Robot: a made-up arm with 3 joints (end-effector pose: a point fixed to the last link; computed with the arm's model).
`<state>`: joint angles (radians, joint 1 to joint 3).
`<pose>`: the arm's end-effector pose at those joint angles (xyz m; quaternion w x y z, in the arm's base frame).
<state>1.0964 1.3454 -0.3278</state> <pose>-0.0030 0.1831 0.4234 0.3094 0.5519 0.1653 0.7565</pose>
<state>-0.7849 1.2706 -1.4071</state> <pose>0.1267 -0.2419 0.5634 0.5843 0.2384 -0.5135 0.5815</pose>
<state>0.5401 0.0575 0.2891</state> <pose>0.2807 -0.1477 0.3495 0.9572 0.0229 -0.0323 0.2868</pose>
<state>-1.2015 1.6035 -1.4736</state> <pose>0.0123 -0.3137 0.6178 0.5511 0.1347 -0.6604 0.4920</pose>
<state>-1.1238 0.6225 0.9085</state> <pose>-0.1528 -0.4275 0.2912 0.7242 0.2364 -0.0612 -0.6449</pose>
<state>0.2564 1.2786 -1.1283</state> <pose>0.1417 0.0190 0.5345 0.3291 0.5003 -0.2688 0.7544</pose>
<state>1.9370 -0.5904 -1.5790</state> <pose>-0.2024 0.2134 0.2997 0.2024 0.2178 0.0400 -0.9539</pose>
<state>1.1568 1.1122 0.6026</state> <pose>0.0711 0.0987 0.2894 0.6909 0.3297 0.3168 0.5599</pose>
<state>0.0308 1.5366 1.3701</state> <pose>0.0557 -0.1964 0.2845 0.7990 0.4782 0.3506 -0.0999</pose>
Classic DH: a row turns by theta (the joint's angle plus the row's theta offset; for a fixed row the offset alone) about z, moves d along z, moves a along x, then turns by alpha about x. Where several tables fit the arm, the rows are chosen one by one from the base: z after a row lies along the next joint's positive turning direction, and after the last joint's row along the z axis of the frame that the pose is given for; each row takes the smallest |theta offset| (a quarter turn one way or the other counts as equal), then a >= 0, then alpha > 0; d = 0 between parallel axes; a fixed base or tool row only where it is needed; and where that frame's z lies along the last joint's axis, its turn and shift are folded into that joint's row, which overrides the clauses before.
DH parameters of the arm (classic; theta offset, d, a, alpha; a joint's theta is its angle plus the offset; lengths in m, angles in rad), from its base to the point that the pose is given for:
base (fixed): 0.9258 0 -0.1698 0
joint 1: 0.7567 0.3493 -0.1223 1.1091
joint 2: 0 0.2309 0.0269 2.0325
joint 3: 0.1215 -1.5939 -0.1062 3.0582
tool (fixed): -1.2535 -1.6961 0 0

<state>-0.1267 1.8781 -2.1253</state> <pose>-0.0039 -0.2219 0.6461 0.1116 -0.3113 0.6695 -0.6652</pose>
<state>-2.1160 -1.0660 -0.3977</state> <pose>-0.4907 -0.3090 0.4585 0.5243 -0.1576 0.4272 -0.7196</pose>
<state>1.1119 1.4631 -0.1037</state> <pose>-0.0074 0.1739 0.4015 0.3505 0.5594 0.2437 0.7105</pose>
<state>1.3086 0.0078 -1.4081</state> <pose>-0.0614 0.2099 0.3568 0.0569 0.0423 -0.0156 0.9974</pose>
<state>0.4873 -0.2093 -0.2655</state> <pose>0.3101 -0.1100 0.3697 0.8793 -0.0864 -0.0474 0.4660</pose>
